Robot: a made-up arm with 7 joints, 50 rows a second.
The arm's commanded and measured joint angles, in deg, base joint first. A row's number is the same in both.
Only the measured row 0 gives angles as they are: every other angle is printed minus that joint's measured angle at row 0.
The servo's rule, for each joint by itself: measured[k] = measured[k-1] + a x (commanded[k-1-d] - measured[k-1]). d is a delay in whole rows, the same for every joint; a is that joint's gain. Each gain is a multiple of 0.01, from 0.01 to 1. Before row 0 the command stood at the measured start. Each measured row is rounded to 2 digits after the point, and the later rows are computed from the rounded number. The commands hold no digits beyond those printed.
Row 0, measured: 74.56, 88.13, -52.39, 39.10, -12.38, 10.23, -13.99
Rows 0 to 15, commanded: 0.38, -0.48, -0.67, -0.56, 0.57, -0.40, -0.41; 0.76, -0.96, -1.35, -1.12, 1.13, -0.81, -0.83; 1.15, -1.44, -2.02, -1.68, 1.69, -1.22, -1.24; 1.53, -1.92, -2.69, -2.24, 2.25, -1.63, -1.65; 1.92, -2.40, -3.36, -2.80, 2.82, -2.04, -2.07; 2.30, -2.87, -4.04, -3.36, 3.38, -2.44, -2.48; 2.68, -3.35, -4.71, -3.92, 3.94, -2.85, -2.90; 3.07, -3.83, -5.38, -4.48, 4.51, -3.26, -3.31; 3.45, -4.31, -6.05, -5.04, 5.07, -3.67, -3.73; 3.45, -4.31, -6.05, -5.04, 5.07, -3.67, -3.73; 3.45, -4.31, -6.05, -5.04, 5.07, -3.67, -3.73; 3.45, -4.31, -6.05, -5.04, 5.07, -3.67, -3.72; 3.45, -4.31, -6.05, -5.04, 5.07, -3.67, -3.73; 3.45, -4.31, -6.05, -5.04, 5.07, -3.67, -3.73; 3.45, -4.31, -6.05, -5.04, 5.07, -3.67, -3.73; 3.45, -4.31, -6.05, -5.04, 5.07, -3.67, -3.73
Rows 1 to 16, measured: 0.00, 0.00, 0.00, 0.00, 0.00, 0.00, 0.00; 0.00, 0.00, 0.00, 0.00, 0.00, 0.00, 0.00; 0.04, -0.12, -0.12, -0.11, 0.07, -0.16, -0.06; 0.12, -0.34, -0.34, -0.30, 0.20, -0.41, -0.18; 0.23, -0.63, -0.64, -0.56, 0.38, -0.73, -0.34; 0.37, -0.97, -1.01, -0.88, 0.60, -1.08, -0.54; 0.54, -1.34, -1.43, -1.24, 0.87, -1.45, -0.77; 0.73, -1.74, -1.90, -1.64, 1.17, -1.84, -1.03; 0.94, -2.16, -2.41, -2.07, 1.50, -2.23, -1.31; 1.17, -2.59, -2.94, -2.53, 1.86, -2.63, -1.61; 1.42, -3.04, -3.50, -3.01, 2.25, -3.04, -1.93; 1.64, -3.37, -3.96, -3.40, 2.59, -3.29, -2.20; 1.84, -3.61, -4.34, -3.71, 2.89, -3.44, -2.43; 2.02, -3.79, -4.65, -3.96, 3.15, -3.53, -2.62; 2.18, -3.93, -4.90, -4.17, 3.38, -3.58, -2.79; 2.32, -4.03, -5.11, -4.34, 3.58, -3.62, -2.93
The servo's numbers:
d 2
a 0.11 0.26 0.18 0.19 0.12 0.39 0.15

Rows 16 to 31, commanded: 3.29, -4.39, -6.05, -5.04, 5.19, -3.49, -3.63; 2.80, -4.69, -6.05, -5.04, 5.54, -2.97, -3.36; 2.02, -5.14, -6.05, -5.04, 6.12, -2.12, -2.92; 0.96, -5.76, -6.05, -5.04, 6.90, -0.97, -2.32; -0.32, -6.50, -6.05, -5.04, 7.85, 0.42, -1.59; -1.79, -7.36, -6.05, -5.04, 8.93, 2.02, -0.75; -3.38, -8.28, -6.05, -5.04, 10.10, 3.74, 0.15; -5.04, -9.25, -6.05, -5.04, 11.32, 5.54, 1.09; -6.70, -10.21, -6.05, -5.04, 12.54, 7.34, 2.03; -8.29, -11.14, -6.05, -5.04, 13.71, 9.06, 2.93; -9.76, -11.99, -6.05, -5.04, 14.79, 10.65, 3.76; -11.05, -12.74, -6.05, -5.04, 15.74, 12.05, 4.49; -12.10, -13.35, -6.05, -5.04, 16.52, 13.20, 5.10; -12.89, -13.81, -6.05, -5.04, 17.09, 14.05, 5.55; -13.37, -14.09, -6.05, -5.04, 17.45, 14.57, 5.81; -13.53, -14.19, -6.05, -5.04, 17.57, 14.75, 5.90
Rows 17 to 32, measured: 2.44, -4.10, -5.28, -4.47, 3.76, -3.64, -3.05; 2.55, -4.15, -5.42, -4.58, 3.92, -3.65, -3.15; 2.63, -4.21, -5.53, -4.67, 4.07, -3.59, -3.22; 2.65, -4.33, -5.62, -4.74, 4.25, -3.35, -3.24; 2.58, -4.54, -5.70, -4.80, 4.47, -2.87, -3.19; 2.40, -4.86, -5.76, -4.85, 4.76, -2.13, -3.06; 2.10, -5.29, -5.81, -4.89, 5.13, -1.14, -2.84; 1.67, -5.83, -5.85, -4.92, 5.59, 0.09, -2.53; 1.11, -6.47, -5.89, -4.94, 6.13, 1.51, -2.13; 0.43, -7.19, -5.92, -4.96, 6.75, 3.08, -1.65; -0.35, -7.98, -5.94, -4.98, 7.44, 4.74, -1.10; -1.22, -8.80, -5.96, -4.99, 8.19, 6.42, -0.50; -2.16, -9.63, -5.98, -5.00, 8.98, 8.07, 0.14; -3.14, -10.44, -5.99, -5.01, 9.79, 9.62, 0.79; -4.13, -11.20, -6.00, -5.02, 10.60, 11.02, 1.44; -5.09, -11.88, -6.01, -5.02, 11.38, 12.20, 2.06
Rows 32 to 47, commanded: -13.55, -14.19, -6.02, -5.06, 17.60, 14.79, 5.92; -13.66, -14.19, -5.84, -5.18, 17.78, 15.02, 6.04; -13.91, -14.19, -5.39, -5.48, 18.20, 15.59, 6.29; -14.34, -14.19, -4.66, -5.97, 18.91, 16.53, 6.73; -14.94, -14.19, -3.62, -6.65, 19.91, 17.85, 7.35; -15.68, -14.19, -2.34, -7.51, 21.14, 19.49, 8.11; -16.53, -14.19, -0.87, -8.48, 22.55, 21.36, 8.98; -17.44, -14.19, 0.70, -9.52, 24.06, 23.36, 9.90; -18.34, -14.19, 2.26, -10.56, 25.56, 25.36, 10.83; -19.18, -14.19, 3.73, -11.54, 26.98, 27.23, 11.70; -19.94, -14.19, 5.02, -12.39, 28.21, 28.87, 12.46; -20.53, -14.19, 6.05, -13.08, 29.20, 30.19, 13.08; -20.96, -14.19, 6.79, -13.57, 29.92, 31.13, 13.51; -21.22, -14.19, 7.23, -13.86, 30.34, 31.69, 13.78; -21.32, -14.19, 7.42, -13.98, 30.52, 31.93, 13.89; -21.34, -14.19, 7.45, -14.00, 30.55, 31.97, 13.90
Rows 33 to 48, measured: -6.00, -12.45, -6.02, -5.02, 12.11, 13.12, 2.62; -6.83, -12.90, -6.03, -5.02, 12.77, 13.76, 3.11; -7.57, -13.24, -6.03, -5.03, 13.35, 14.16, 3.53; -8.24, -13.49, -6.00, -5.06, 13.88, 14.50, 3.91; -8.86, -13.67, -5.89, -5.14, 14.40, 14.93, 4.27; -9.46, -13.81, -5.67, -5.30, 14.94, 15.55, 4.64; -10.06, -13.91, -5.30, -5.56, 15.54, 16.45, 5.05; -10.68, -13.98, -4.77, -5.93, 16.21, 17.64, 5.51; -11.32, -14.03, -4.07, -6.41, 16.97, 19.09, 6.03; -11.99, -14.07, -3.21, -7.00, 17.82, 20.76, 6.61; -12.69, -14.10, -2.23, -7.68, 18.75, 22.55, 7.24; -13.40, -14.12, -1.16, -8.41, 19.74, 24.38, 7.91; -14.12, -14.14, -0.05, -9.17, 20.76, 26.13, 8.59; -14.83, -14.15, 1.05, -9.91, 21.77, 27.71, 9.26; -15.50, -14.16, 2.08, -10.61, 22.75, 29.04, 9.90; -16.13, -14.17, 3.01, -11.23, 23.66, 30.07, 10.48
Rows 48 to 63, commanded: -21.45, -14.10, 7.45, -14.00, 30.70, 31.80, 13.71; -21.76, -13.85, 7.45, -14.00, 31.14, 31.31, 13.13; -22.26, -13.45, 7.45, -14.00, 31.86, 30.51, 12.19; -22.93, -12.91, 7.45, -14.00, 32.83, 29.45, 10.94; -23.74, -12.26, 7.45, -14.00, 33.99, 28.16, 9.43; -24.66, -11.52, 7.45, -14.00, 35.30, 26.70, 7.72; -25.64, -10.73, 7.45, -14.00, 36.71, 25.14, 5.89; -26.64, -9.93, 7.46, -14.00, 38.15, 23.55, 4.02; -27.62, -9.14, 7.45, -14.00, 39.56, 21.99, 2.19; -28.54, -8.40, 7.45, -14.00, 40.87, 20.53, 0.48; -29.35, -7.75, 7.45, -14.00, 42.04, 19.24, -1.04; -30.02, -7.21, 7.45, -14.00, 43.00, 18.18, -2.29; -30.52, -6.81, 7.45, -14.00, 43.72, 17.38, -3.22; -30.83, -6.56, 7.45, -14.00, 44.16, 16.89, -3.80; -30.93, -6.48, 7.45, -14.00, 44.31, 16.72, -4.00; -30.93, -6.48, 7.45, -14.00, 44.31, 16.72, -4.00
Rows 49 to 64, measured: -16.70, -14.18, 3.80, -11.75, 24.48, 30.80, 10.99; -17.21, -14.18, 4.46, -12.18, 25.21, 31.26, 11.43; -17.68, -14.16, 5.00, -12.53, 25.87, 31.47, 11.77; -18.13, -14.08, 5.44, -12.81, 26.50, 31.41, 11.97; -18.58, -13.92, 5.80, -13.04, 27.14, 31.06, 12.00; -19.06, -13.66, 6.10, -13.22, 27.82, 30.43, 11.84; -19.57, -13.30, 6.34, -13.37, 28.56, 29.54, 11.48; -20.13, -12.84, 6.54, -13.49, 29.37, 28.43, 10.92; -20.74, -12.29, 6.70, -13.59, 30.25, 27.15, 10.17; -21.39, -11.68, 6.84, -13.67, 31.20, 25.75, 9.25; -22.08, -11.02, 6.95, -13.73, 32.20, 24.28, 8.19; -22.79, -10.34, 7.04, -13.78, 33.24, 22.82, 7.03; -23.51, -9.67, 7.11, -13.82, 34.30, 21.42, 5.82; -24.23, -9.03, 7.17, -13.85, 35.34, 20.16, 4.60; -24.92, -8.45, 7.22, -13.88, 36.35, 19.08, 3.43; -25.57, -7.96, 7.26, -13.90, 37.29, 18.23, 2.35
